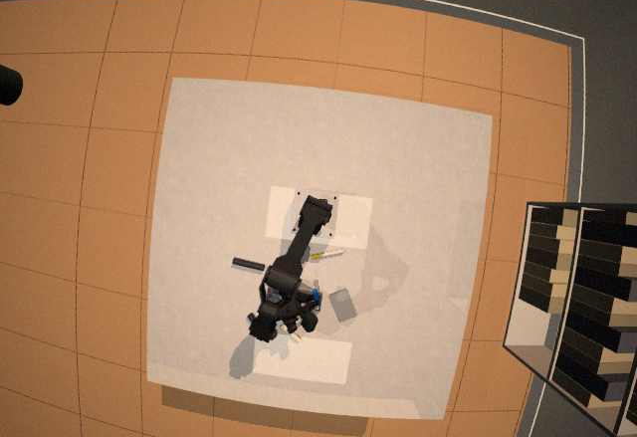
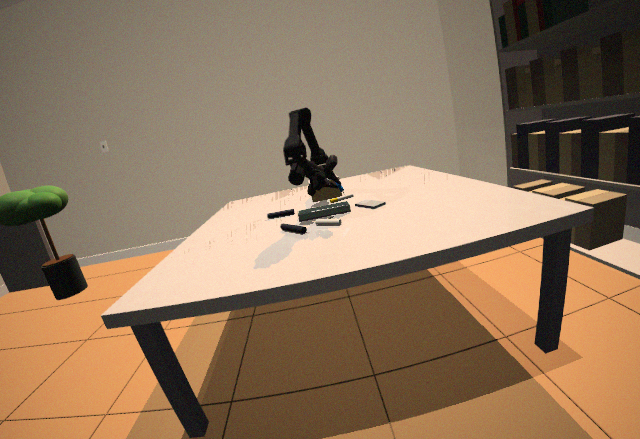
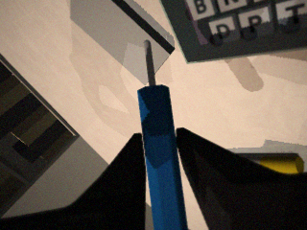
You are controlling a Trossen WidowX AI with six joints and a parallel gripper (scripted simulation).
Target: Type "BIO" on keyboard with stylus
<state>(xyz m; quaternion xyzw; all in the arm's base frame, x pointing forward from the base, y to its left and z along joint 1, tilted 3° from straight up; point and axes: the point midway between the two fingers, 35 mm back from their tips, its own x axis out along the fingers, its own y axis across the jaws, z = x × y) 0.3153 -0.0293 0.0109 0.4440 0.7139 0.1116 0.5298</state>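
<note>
Right now the blue stylus is 1 cm ahead of my gripper tip and 1 cm below it. Round my gripper tip: grey pad: 5 cm ahead, 10 cm to the left, 9 cm below; then yellow-and-white pen: 14 cm behind, 2 cm to the left, 9 cm below; then stylus tip: 4 cm ahead, 3 cm below.
</note>
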